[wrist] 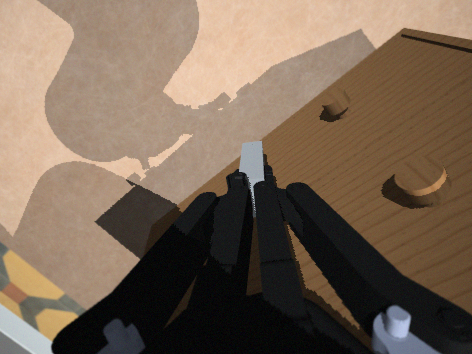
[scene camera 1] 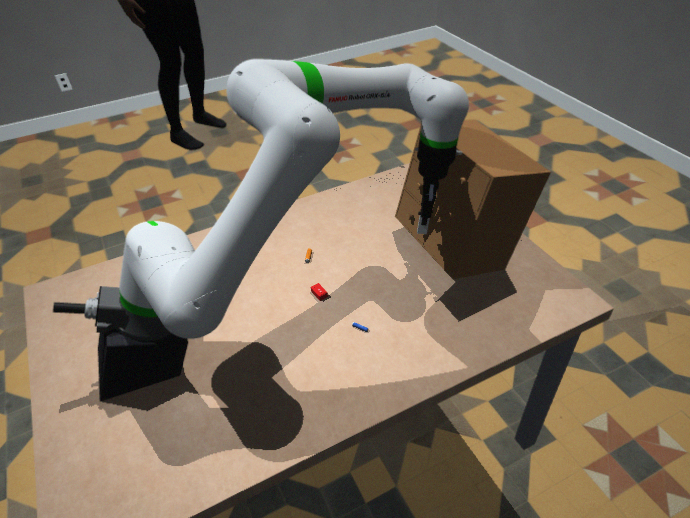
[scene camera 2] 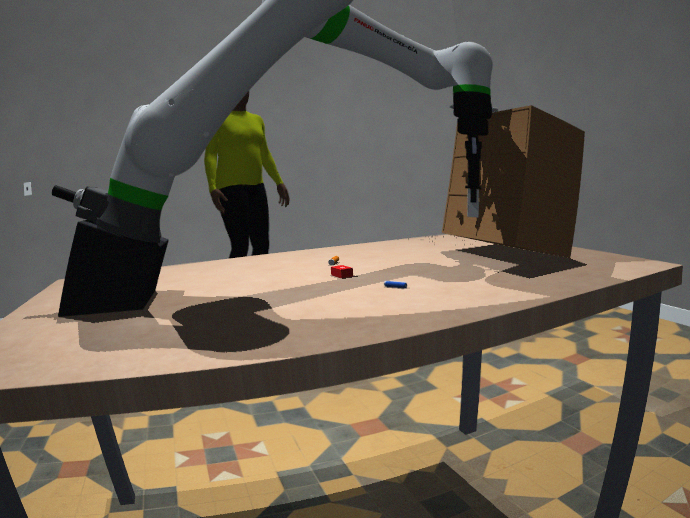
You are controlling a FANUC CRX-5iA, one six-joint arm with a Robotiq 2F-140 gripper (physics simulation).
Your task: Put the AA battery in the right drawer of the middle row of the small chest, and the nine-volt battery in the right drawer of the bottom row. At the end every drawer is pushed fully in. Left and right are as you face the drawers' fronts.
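Places are measured from the arm's base along level axes (x ahead, y left, z up), in metres.
Pixels of known places: gripper, fingertip midpoint: [wrist: 254, 157] [scene camera 1: 421, 232] [scene camera 2: 472, 217]; arm's base, link origin: [scene camera 1: 145, 317] [scene camera 2: 126, 230].
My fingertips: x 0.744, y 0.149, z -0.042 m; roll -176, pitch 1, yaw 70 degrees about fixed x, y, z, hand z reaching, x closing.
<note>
Ahead of a thing's pixels: the offset from my fingertips to its middle. "pt": to the spot under its first point. Level surfaces: height alone.
My gripper [scene camera 1: 423, 224] [scene camera 2: 473, 209] [wrist: 254, 157] is shut and empty, fingers pointing down at the brown wooden chest's front. Contact is unclear. The chest {0.130 m ahead, 0.024 m left, 0.078 m up} [scene camera 1: 515, 223] [scene camera 2: 548, 184] [wrist: 320, 165] leans backward, away from the arm's base. No drawer visibly stands out, though arm and shadow hide part of the front. Two round knobs show in the wrist view, a smaller one [wrist: 336, 101] and a larger one {pt 0.008 m ahead, 0.077 m left, 0.105 m up} [wrist: 420, 174]. The red block, seemingly the nine-volt battery {0.319 m back, 0.060 m right, 0.088 m down} [scene camera 1: 319, 291] [scene camera 2: 341, 271], lies between an orange cylinder {0.317 m back, 0.095 m left, 0.090 m down} [scene camera 1: 308, 255] [scene camera 2: 333, 259] and a blue cylinder {0.242 m back, 0.210 m right, 0.092 m down} [scene camera 1: 360, 327] [scene camera 2: 395, 284]. Which is the AA is unclear.
The arm's black base [scene camera 1: 142, 365] [scene camera 2: 111, 270] stands at the opposite end of the table {0.097 m down} [scene camera 1: 66, 446] [scene camera 2: 211, 278] from the chest. The chest is near the far end. A person [scene camera 1: 178, 55] [scene camera 2: 239, 150] stands beyond the table. Arm shadows cross the table top.
</note>
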